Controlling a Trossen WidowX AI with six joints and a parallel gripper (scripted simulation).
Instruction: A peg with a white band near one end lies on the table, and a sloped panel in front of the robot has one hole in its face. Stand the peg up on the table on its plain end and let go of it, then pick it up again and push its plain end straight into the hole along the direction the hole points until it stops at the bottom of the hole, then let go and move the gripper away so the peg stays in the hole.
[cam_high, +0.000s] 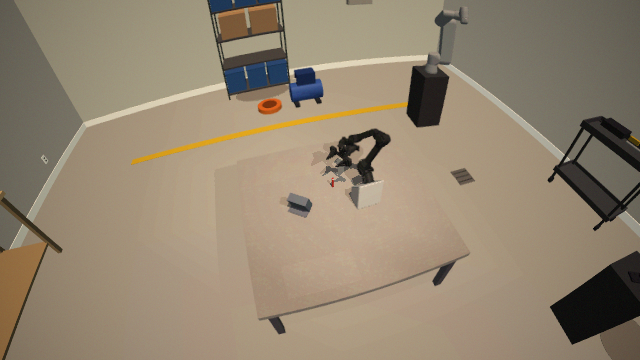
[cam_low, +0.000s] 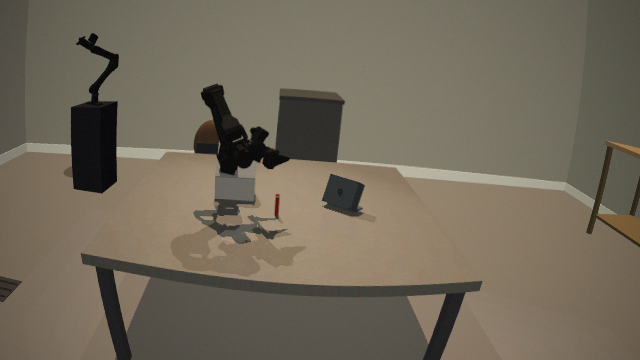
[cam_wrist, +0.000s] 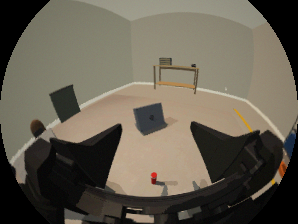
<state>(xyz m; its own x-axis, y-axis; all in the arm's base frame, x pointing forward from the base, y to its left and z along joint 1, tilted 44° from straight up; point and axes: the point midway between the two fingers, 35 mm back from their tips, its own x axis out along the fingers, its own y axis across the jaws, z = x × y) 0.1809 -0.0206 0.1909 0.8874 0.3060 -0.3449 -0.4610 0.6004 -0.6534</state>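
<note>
The red peg lies 170 mm below my gripper tip and 10 mm behind it. The rest, counted from my gripper tip: dark sloped panel 230 mm ahead, 160 mm below, 140 mm to the left.
</note>
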